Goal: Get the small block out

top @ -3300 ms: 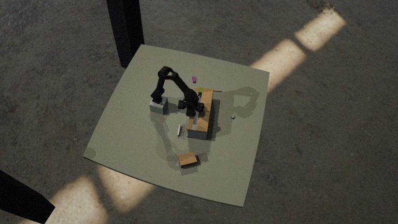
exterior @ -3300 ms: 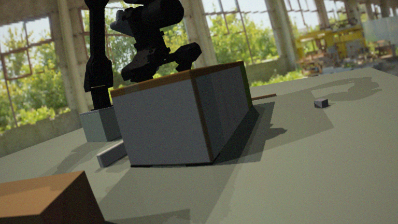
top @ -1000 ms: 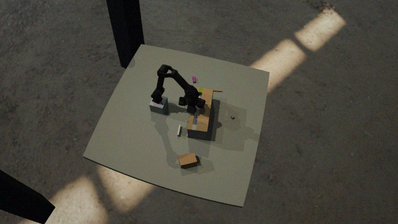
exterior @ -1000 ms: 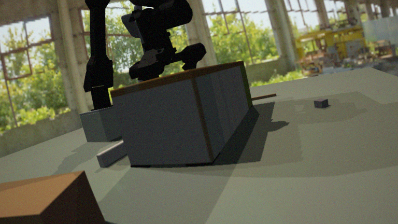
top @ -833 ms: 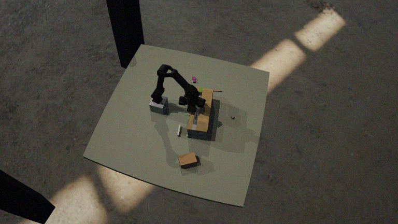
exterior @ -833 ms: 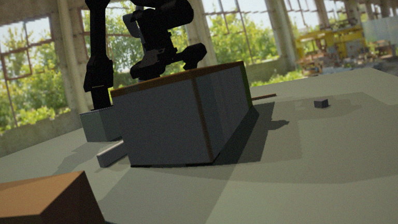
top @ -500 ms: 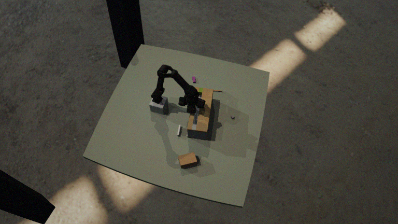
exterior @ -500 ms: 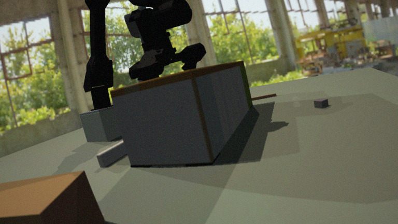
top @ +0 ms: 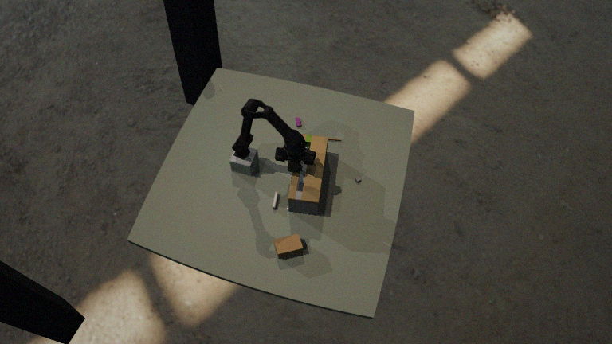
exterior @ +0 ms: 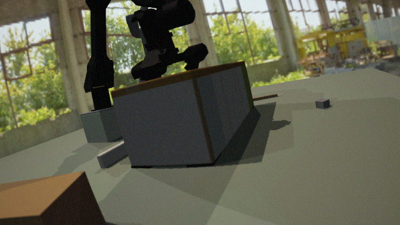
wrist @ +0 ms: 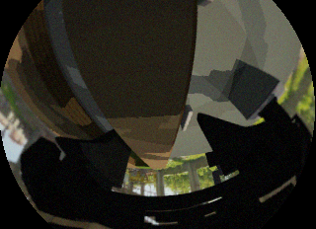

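The small green block lies 5 cm ahead of my gripper tip and 4 cm to the left of it. From my gripper tip the other things lie so: thin stick: 25 cm to the left, 8 cm below, 4 cm ahead; long box: 5 cm ahead, 4 cm to the right, 2 cm below; small grey cube: 31 cm ahead, 9 cm to the left, 8 cm below.
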